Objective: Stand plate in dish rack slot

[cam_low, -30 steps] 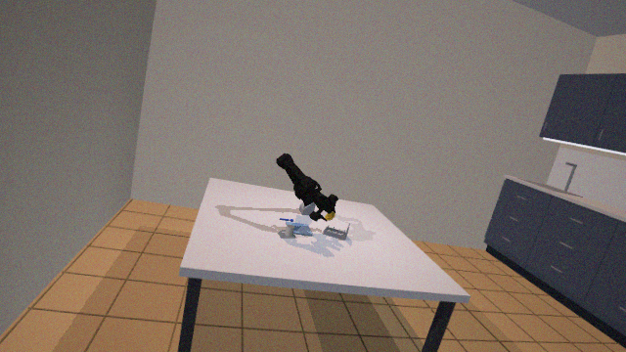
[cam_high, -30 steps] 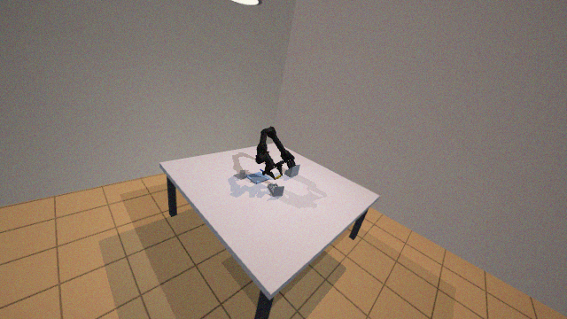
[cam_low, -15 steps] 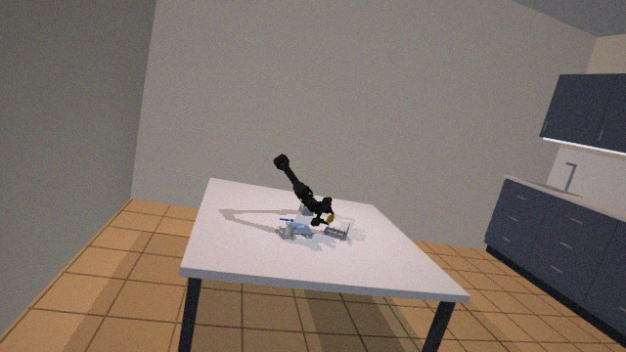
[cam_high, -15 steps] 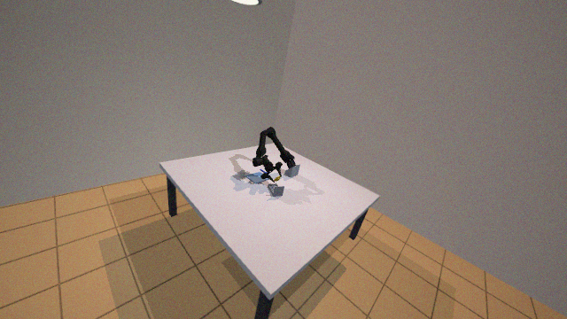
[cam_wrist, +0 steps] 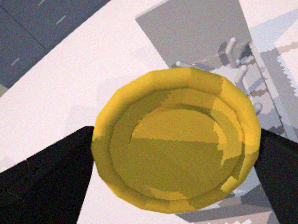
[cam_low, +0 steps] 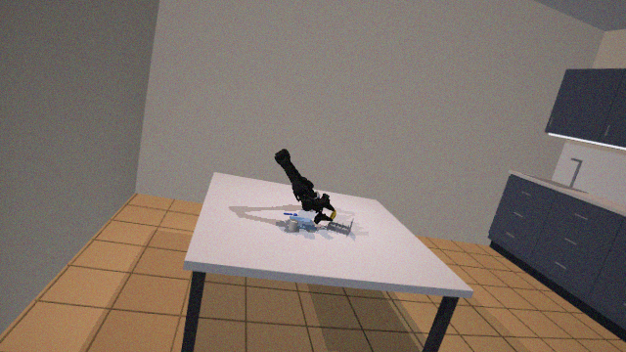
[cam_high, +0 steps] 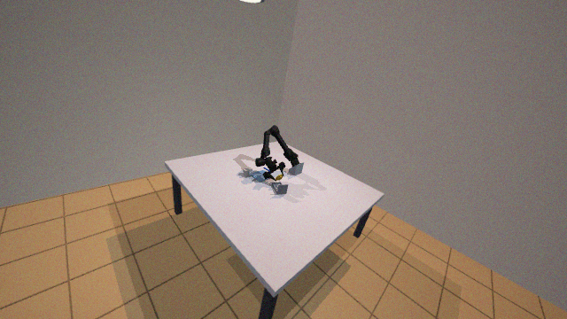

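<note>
Now: gripper tip 4 cm to the right of the grey dish rack, 4 cm above it and 3 cm short of it. Also, from my gripper tip: blue mat 17 cm to the right, 6 cm below, 4 cm ahead; yellow plate 1 cm to the right.
</note>
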